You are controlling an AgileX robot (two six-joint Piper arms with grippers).
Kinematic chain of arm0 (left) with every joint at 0, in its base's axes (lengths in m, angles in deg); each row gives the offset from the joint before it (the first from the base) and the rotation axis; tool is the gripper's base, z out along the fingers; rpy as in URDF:
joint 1: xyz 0 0 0.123 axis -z
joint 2: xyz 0 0 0 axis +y
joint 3: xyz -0.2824 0 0.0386 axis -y
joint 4: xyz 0.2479 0 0.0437 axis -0.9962 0 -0.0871
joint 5: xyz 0 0 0 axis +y
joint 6: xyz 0.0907 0 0.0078 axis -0.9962 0 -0.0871
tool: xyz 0 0 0 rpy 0 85 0
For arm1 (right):
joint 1: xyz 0 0 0.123 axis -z
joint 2: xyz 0 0 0 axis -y
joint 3: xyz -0.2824 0 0.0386 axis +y
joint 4: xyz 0.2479 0 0.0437 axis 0.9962 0 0.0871
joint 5: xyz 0 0 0 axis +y
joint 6: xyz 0.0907 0 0.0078 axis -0.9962 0 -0.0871
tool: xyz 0 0 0 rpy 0 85 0
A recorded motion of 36 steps. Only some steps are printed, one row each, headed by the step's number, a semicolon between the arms.
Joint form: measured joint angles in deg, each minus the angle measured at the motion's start. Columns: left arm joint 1, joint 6, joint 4, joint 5, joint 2, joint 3; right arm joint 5, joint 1, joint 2, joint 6, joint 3, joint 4.
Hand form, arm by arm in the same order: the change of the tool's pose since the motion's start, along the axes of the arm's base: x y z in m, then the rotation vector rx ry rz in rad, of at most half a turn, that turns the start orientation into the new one. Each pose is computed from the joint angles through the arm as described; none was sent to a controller.
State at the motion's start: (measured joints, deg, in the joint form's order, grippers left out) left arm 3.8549 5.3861 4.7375 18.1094 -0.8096 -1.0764; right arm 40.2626 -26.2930 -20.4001 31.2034 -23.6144 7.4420
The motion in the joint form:
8: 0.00 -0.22 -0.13 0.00 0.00 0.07; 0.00 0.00 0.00 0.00 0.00 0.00
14: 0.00 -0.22 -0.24 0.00 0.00 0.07; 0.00 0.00 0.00 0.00 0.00 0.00
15: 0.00 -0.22 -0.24 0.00 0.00 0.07; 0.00 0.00 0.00 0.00 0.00 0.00
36: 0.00 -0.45 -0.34 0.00 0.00 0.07; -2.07 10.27 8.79 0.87 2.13 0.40
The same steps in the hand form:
8: 0.0000 0.0001 0.0004 0.0059 -0.0017 -0.0007; 0.0000 0.0000 0.0000 0.0000 0.0000 0.0000
14: 0.0000 0.0001 0.0004 0.0078 -0.0018 -0.0005; 0.0000 0.0000 0.0000 0.0000 0.0000 0.0000
15: 0.0000 0.0001 0.0004 0.0078 -0.0018 -0.0005; 0.0000 0.0000 0.0000 0.0000 0.0000 0.0000
36: 0.0000 0.0002 0.0004 0.0134 -0.0023 -0.0013; -0.0130 -0.0167 0.0003 0.0502 -0.1452 -0.1752

